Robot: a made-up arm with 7 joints. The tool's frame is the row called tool. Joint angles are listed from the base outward.
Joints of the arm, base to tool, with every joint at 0 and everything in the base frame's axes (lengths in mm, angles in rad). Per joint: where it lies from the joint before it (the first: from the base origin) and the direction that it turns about. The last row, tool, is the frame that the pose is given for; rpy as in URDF.
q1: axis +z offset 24 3 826
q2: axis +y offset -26 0 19
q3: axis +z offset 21 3 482
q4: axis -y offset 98 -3 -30
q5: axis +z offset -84 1 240
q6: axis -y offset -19 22 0
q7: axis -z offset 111 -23 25
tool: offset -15 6 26 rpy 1.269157 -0.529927 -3.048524
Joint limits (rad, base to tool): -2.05..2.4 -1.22..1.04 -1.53..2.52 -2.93..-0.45 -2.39..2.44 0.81..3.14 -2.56..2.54
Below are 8 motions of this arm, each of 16 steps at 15 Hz.
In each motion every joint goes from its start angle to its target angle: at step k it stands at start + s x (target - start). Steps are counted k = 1, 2, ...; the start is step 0. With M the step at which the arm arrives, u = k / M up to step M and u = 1 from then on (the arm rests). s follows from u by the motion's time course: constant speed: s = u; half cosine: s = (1 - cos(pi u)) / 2; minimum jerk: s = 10 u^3 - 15 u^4 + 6 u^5.
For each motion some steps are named. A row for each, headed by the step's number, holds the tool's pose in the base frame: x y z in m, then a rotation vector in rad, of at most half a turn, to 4 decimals.
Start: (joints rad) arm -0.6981 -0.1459 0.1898 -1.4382 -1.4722 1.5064 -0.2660
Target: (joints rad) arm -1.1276 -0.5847 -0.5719 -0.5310 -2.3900 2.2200 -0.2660
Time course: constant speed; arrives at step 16
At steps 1, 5, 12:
1: 0.3203 -0.0901 1.5080 1.5680 2.5004 0.4119
5: 0.1880 -0.0794 1.5744 1.6283 2.1247 -0.0673
12: -0.0249 0.0375 1.6028 1.9404 1.3544 -0.8467

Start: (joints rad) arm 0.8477 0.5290 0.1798 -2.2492 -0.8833 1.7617 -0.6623
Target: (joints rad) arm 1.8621 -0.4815 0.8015 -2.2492 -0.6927 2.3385 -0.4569
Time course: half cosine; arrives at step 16
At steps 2, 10, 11, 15, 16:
2: 0.2416 0.5126 0.9578 0.1866 -1.1762 0.3948
10: -0.2808 0.2431 1.2970 1.6779 -0.9918 0.5954
11: -0.3120 0.1547 1.3182 1.8627 -0.8793 0.6123
15: -0.3241 -0.0782 1.3388 2.2743 -0.5201 0.6406
16: -0.3224 -0.0887 1.3387 2.2911 -0.5012 0.6414

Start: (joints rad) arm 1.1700 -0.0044 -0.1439 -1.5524 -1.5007 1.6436 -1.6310
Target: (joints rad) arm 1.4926 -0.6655 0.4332 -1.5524 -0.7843 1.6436 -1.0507
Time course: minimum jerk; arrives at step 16
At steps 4, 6, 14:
4: 0.1296 0.3843 1.4464 0.4898 -1.7196 0.9533
6: 0.0462 0.3262 1.4968 0.8010 -1.7920 0.8400
14: -0.2030 -0.0596 1.5641 1.9695 -1.5426 0.3224

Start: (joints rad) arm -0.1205 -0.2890 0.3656 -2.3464 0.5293 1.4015 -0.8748
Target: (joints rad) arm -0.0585 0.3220 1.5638 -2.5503 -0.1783 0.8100 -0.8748
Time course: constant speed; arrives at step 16
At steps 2, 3, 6, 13, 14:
2: 0.3533 0.1545 1.2119 -0.1747 -0.5710 -1.2551
3: 0.3516 0.1852 1.1890 -0.2317 -0.5446 -1.1215
6: 0.3242 0.2645 1.1252 -0.3720 -0.4747 -0.7164
13: 0.1828 0.3553 1.0373 -0.5151 -0.4136 0.2244
14: 0.1605 0.3571 1.0331 -0.5135 -0.4214 0.3539

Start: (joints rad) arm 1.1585 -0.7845 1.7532 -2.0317 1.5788 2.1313 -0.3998
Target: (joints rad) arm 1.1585 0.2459 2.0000 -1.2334 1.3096 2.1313 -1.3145
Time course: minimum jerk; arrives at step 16
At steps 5, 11, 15, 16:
5: -0.4584 -0.0476 1.2329 0.6513 0.0152 -0.0278
11: -0.3338 0.1602 1.4482 0.5677 1.2324 0.1272
15: -0.2671 0.2547 1.4750 0.5882 1.5691 0.0047
16: -0.2662 0.2560 1.4752 0.5887 1.5732 0.0026

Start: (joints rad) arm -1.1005 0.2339 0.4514 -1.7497 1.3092 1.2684 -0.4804
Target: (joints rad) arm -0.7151 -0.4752 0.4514 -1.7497 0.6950 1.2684 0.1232
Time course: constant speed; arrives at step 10
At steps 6, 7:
6: 0.3624 -0.1276 1.4194 -0.4055 -0.4721 -2.6540
7: 0.3403 -0.0815 1.4445 -0.4688 -0.6109 -2.6316

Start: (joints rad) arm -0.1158 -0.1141 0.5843 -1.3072 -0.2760 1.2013 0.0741
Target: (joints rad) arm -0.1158 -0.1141 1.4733 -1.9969 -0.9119 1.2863 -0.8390
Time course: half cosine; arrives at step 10
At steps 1, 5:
1: 0.2980 0.2187 1.5272 -0.2433 -1.9724 -1.6961
5: 0.2195 0.3827 1.4073 0.0807 -1.9466 -0.6448

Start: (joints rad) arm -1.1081 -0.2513 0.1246 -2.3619 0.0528 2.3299 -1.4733
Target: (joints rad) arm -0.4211 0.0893 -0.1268 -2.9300 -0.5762 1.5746 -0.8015
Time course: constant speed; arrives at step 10
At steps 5, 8, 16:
5: 0.3115 -0.2512 1.1445 -0.4265 -0.9147 -1.6877
8: 0.3288 -0.1855 1.0303 -0.7096 -0.5209 -1.3765
16: 0.3143 -0.1345 0.9689 -0.8935 -0.3401 -1.0778

